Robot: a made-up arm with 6 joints. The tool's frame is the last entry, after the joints. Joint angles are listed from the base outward. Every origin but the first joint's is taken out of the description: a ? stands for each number. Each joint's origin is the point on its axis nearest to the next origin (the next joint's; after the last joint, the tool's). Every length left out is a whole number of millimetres.
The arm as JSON. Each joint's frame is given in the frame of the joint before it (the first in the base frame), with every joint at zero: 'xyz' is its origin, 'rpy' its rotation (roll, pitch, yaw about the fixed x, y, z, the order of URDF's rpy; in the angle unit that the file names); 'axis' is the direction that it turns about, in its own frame. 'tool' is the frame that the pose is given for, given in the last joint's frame.
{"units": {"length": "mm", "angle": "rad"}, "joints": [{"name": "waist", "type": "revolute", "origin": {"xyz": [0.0, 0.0, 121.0], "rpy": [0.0, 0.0, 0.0]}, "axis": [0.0, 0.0, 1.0]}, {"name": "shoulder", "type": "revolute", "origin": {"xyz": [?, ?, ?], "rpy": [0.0, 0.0, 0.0]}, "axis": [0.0, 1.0, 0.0]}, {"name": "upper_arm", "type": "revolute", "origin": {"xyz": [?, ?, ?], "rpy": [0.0, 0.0, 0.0]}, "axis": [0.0, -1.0, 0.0]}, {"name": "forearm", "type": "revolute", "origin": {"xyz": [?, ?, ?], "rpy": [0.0, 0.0, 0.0]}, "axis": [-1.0, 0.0, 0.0]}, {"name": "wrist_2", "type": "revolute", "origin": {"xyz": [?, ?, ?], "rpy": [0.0, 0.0, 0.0]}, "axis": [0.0, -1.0, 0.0]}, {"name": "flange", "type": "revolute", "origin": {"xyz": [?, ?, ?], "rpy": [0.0, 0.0, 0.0]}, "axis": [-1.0, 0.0, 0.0]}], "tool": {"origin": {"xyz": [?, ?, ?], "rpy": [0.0, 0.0, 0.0]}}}
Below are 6 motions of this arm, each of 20 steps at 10 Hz.
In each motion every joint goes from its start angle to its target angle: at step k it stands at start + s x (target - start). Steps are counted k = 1, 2, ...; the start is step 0. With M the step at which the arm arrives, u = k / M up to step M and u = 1 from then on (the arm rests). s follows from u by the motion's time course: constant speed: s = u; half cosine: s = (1 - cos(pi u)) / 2; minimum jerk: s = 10 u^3 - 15 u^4 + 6 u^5.
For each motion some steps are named. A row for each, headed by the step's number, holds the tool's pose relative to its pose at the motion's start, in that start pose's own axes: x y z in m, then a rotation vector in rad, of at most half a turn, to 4 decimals.
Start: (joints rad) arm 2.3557 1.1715 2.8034 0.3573 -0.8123 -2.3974
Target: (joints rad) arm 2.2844 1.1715 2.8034 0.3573 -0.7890 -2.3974
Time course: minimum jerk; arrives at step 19
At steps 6, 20:
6: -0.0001 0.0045 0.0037 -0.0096 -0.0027 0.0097
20: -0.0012 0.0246 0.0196 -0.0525 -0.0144 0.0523

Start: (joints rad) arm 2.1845 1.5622 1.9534 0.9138 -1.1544 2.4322
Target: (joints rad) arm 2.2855 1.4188 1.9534 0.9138 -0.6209 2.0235
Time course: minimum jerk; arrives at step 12
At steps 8, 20:
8: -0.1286 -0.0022 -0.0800 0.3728 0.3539 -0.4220
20: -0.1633 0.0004 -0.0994 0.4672 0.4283 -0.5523

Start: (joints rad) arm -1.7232 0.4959 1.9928 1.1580 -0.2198 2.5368
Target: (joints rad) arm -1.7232 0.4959 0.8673 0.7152 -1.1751 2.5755
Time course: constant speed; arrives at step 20
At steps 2, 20:
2: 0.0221 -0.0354 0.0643 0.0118 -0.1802 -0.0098
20: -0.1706 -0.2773 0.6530 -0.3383 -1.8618 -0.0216

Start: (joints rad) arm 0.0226 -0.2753 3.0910 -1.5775 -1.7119 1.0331
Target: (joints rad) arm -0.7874 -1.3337 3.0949 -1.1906 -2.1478 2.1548
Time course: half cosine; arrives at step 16
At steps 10, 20:
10: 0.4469 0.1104 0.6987 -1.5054 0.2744 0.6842
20: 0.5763 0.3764 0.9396 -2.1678 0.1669 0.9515

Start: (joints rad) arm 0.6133 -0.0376 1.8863 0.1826 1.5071 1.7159
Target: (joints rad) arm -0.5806 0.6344 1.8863 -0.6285 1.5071 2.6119
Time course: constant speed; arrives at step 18
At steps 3, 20:
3: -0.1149 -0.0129 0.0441 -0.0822 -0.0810 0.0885
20: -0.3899 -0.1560 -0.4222 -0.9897 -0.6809 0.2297

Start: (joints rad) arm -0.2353 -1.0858 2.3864 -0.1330 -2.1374 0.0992
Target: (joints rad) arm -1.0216 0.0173 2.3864 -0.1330 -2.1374 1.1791
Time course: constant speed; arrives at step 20
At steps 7, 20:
7: 0.4443 0.2215 0.0406 -0.5790 0.4294 0.0358
20: 1.0948 0.3002 -0.3769 -1.3817 1.3293 0.2986

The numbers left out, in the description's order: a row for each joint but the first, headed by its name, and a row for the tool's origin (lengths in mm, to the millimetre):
shoulder: 0.0 0.0 0.0
upper_arm: 0.0 0.0 552.0
forearm: 628.0 0.0 0.0
wrist_2: 0.0 -183.0 0.0
flange: 0.0 0.0 0.0
tool: 0.0 0.0 0.0

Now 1 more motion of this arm.
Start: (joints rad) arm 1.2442 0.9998 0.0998 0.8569 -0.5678 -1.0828
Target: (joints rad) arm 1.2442 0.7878 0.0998 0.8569 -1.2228 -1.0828
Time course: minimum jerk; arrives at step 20
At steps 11, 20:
11: -0.1055 -0.0328 0.0512 0.0659 0.0825 -0.3025
20: -0.1801 -0.0589 0.0785 0.1263 0.1519 -0.5021

